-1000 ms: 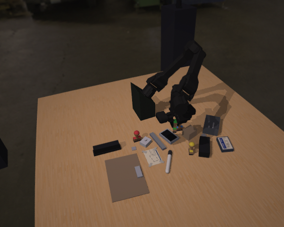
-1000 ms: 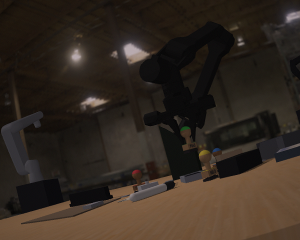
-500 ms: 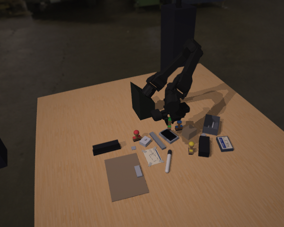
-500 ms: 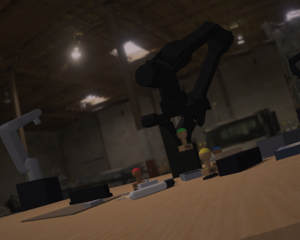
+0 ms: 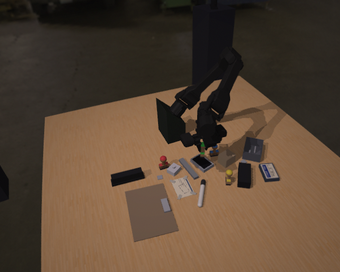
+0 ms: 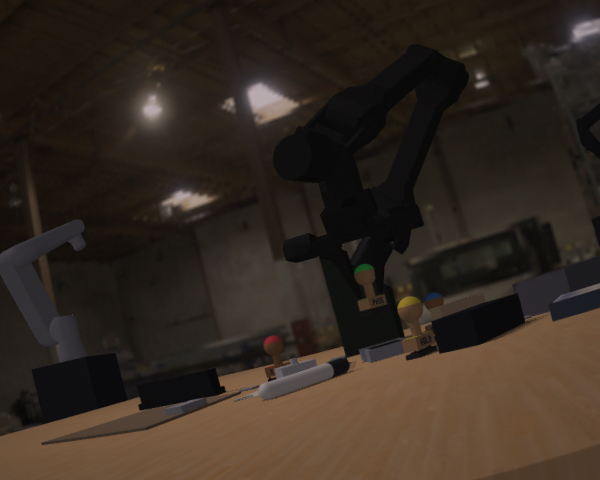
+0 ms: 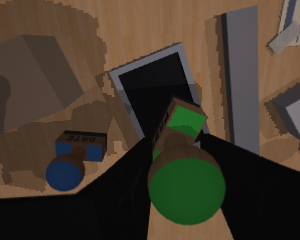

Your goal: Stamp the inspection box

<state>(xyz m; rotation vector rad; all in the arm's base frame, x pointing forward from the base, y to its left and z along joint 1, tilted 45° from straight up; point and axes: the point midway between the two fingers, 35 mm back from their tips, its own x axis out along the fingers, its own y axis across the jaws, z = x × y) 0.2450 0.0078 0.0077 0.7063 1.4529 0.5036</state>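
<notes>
Right now the ink pad is 80 mm below my gripper tip. Round my gripper tip: green-knobbed PASS stamp: right at my gripper tip; then blue-knobbed stamp: 80 mm to the left, 60 mm below, 30 mm behind; then grey bar: 80 mm below, 70 mm to the right.
</notes>
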